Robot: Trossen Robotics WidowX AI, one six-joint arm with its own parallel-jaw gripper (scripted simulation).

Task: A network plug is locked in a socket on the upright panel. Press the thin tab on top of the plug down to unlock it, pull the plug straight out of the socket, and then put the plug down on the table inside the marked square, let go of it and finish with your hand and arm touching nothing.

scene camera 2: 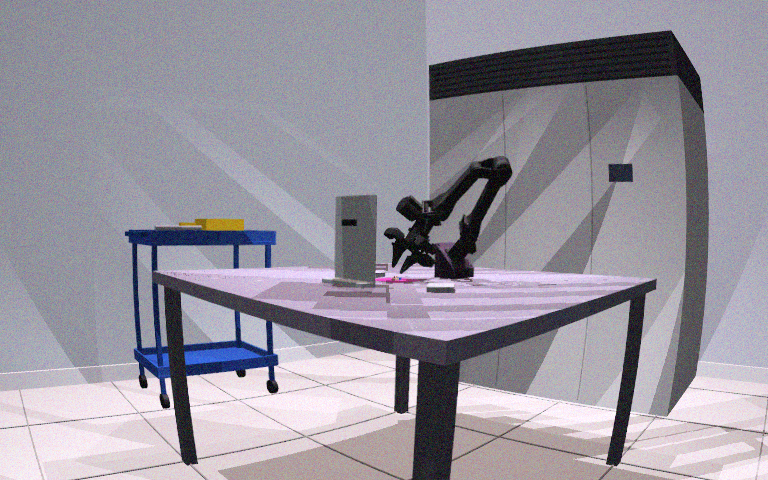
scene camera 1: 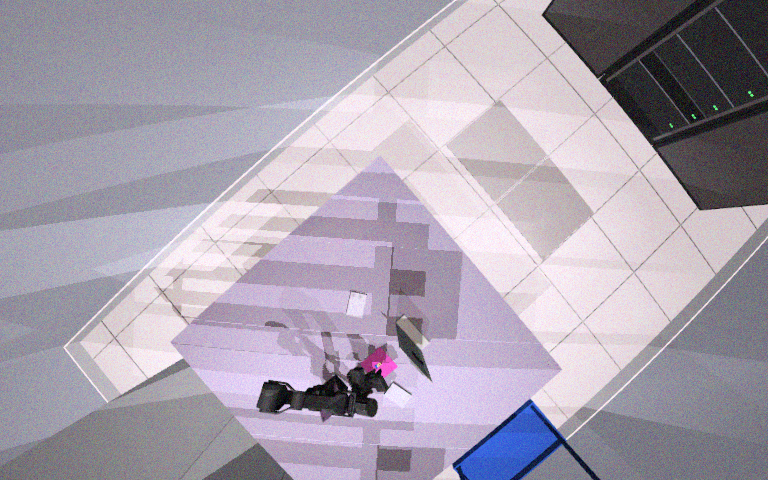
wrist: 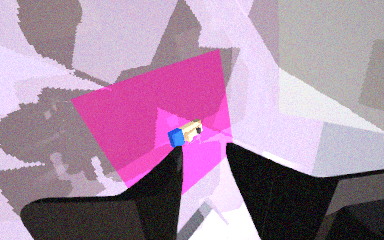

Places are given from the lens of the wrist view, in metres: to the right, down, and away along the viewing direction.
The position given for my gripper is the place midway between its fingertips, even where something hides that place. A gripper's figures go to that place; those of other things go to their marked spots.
my gripper (wrist: 204, 149): 0.01, 0.02, 0.11
grey panel (wrist: 323, 59): 0.16, -0.07, 0.17
pink marked square (wrist: 130, 119): -0.04, 0.00, 0.10
The marked spots on the grey panel and the pink marked square are 0.23 m apart.
